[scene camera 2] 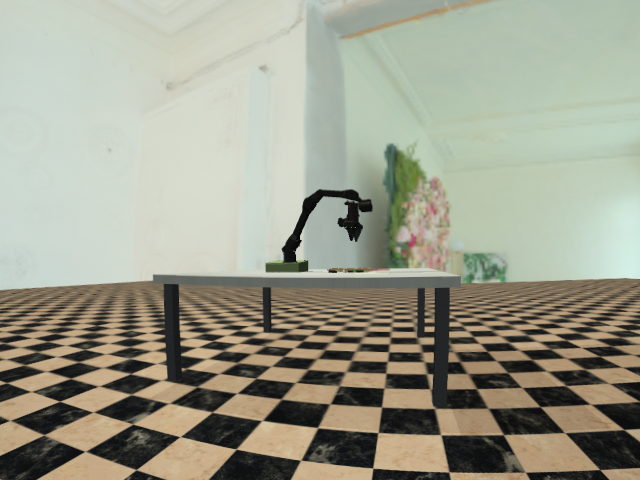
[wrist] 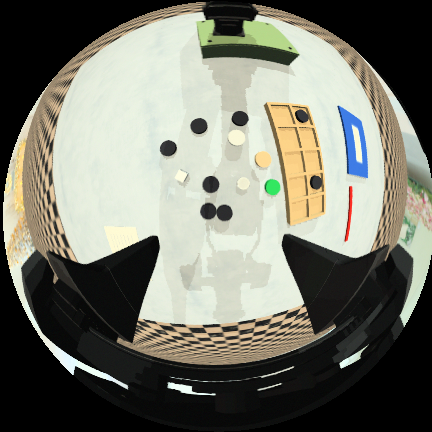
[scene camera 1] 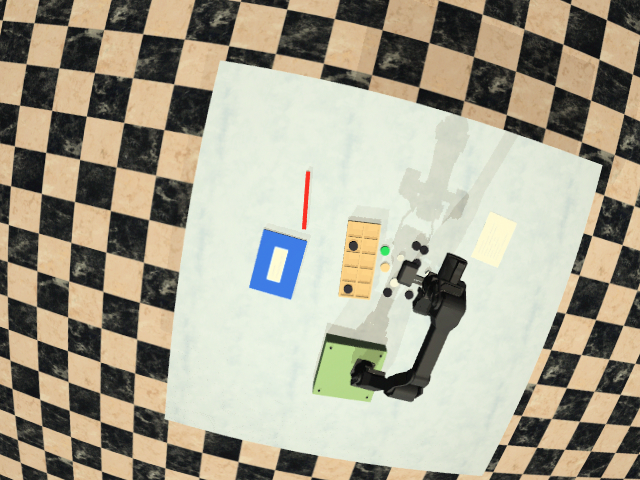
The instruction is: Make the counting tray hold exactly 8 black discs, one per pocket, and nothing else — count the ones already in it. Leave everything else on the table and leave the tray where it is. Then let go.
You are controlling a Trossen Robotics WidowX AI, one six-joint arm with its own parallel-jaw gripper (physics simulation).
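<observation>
The tan counting tray (scene camera 1: 366,260) (wrist: 294,164) has two columns of pockets. One black disc (scene camera 1: 347,288) (wrist: 301,116) sits in the end pocket nearest the robot base; another black disc (scene camera 1: 353,245) (wrist: 316,182) sits in the same column, one pocket from the far end. The other pockets look empty. Loose black discs lie beside the tray: one (scene camera 1: 387,292) (wrist: 240,118) nearest it, one (scene camera 1: 408,294) (wrist: 199,125), one (wrist: 168,148) farthest out, one (wrist: 210,184), and a close pair (wrist: 208,211) (wrist: 224,212). My gripper (scene camera 2: 353,239) (wrist: 221,241) is open and empty, high above the table. The arm partly hides the loose discs in scene camera 1.
Among the loose discs are a cream disc (wrist: 236,137), tan disc (wrist: 263,159), green disc (scene camera 1: 385,250) (wrist: 272,187), small cream piece (wrist: 243,183) and white cube (wrist: 181,175). A blue panel (scene camera 1: 262,258), red stick (scene camera 1: 306,200), paper sheet (scene camera 1: 494,239) and green base (scene camera 1: 333,366) stand around.
</observation>
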